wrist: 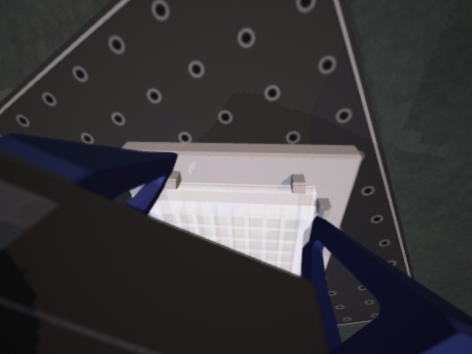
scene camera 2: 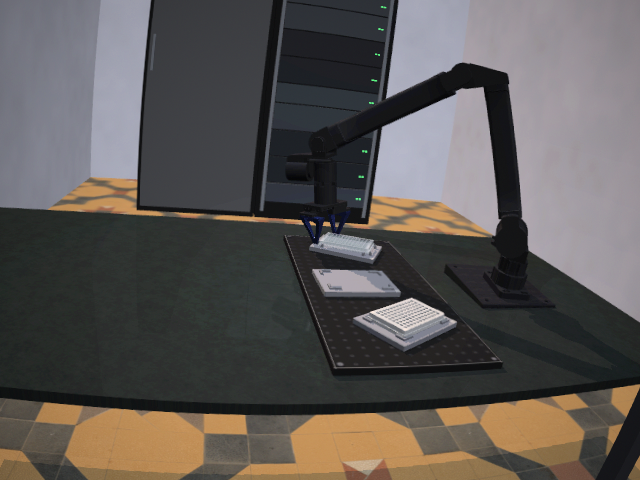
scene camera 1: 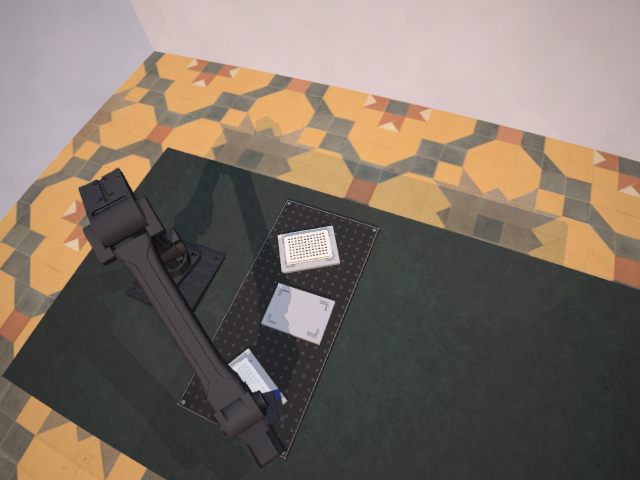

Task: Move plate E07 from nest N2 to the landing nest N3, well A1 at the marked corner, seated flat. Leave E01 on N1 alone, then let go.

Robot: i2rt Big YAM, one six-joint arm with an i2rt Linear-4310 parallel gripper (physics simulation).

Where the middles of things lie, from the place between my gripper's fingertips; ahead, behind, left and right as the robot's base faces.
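Labels:
The clear gridded well plate (scene camera 2: pixel 331 240) is what I look at, and it is 30 mm to the left of my hand, 10 mm above it and 50 mm behind it.

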